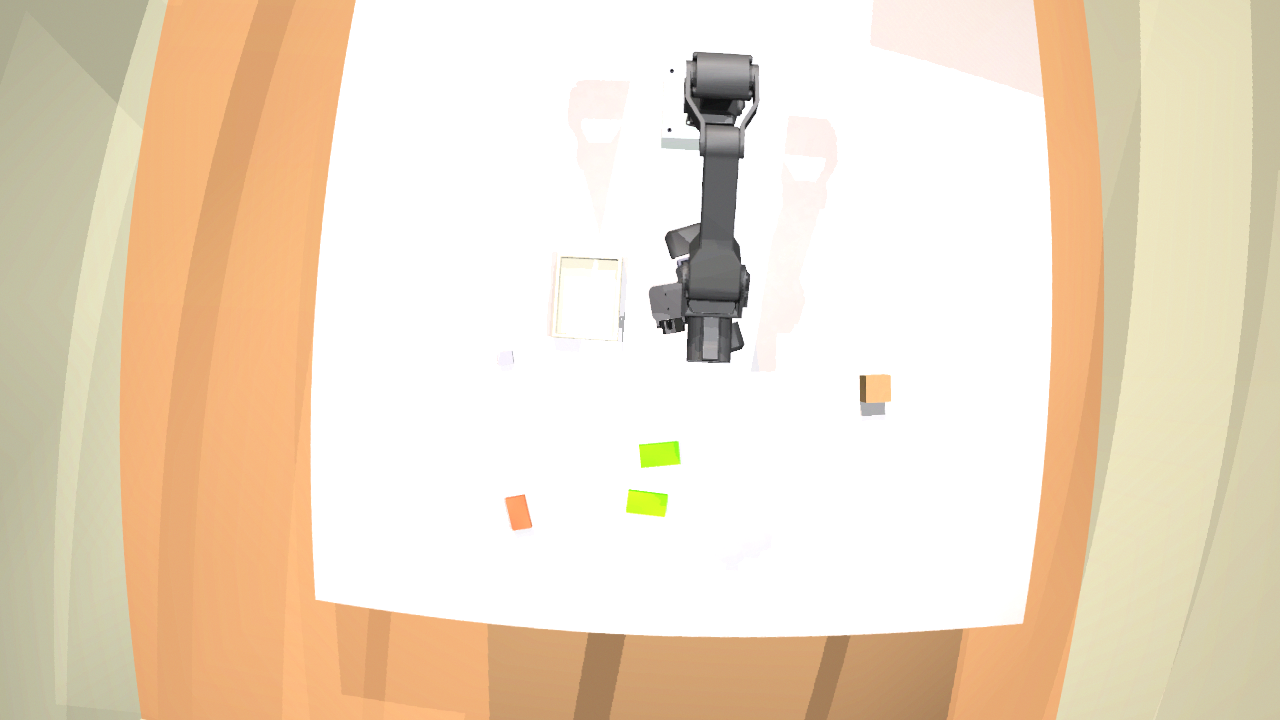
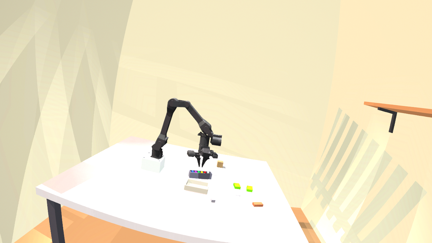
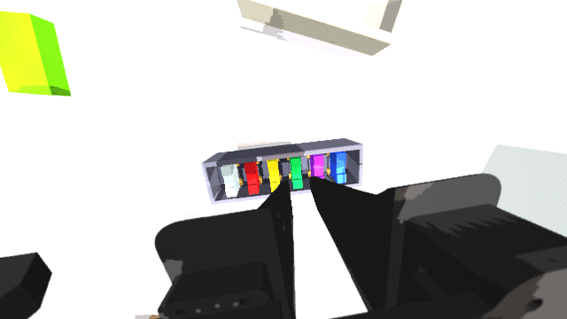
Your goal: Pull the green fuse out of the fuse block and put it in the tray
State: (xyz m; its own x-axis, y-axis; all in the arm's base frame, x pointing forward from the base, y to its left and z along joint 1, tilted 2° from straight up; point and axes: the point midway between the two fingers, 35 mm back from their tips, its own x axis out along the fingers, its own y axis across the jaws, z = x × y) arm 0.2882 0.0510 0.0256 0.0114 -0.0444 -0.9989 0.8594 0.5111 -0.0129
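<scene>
Now: gripper tip 10 mm past the green fuse and 50 mm above it. From my gripper tip the other things lie so: pale tray: 40 mm ahead, 170 mm to the right, 70 mm below.
</scene>
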